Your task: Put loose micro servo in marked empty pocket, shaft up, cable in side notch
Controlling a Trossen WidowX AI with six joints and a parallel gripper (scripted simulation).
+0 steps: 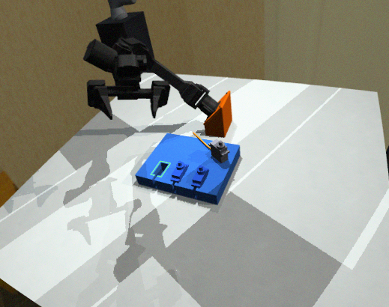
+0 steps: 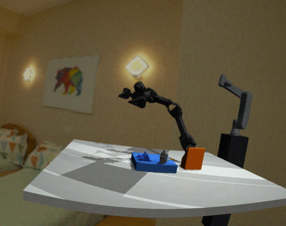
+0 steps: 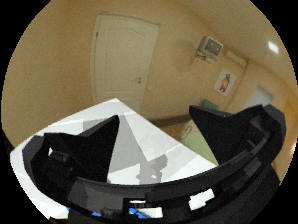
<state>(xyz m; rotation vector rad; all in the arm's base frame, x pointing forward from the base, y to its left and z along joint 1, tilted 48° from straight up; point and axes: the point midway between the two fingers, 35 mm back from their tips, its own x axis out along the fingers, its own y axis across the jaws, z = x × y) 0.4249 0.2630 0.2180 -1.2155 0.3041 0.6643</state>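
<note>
The blue deck lies 37 cm below my gripper tip, 27 cm behind it and 4 cm to the right of it.
</note>
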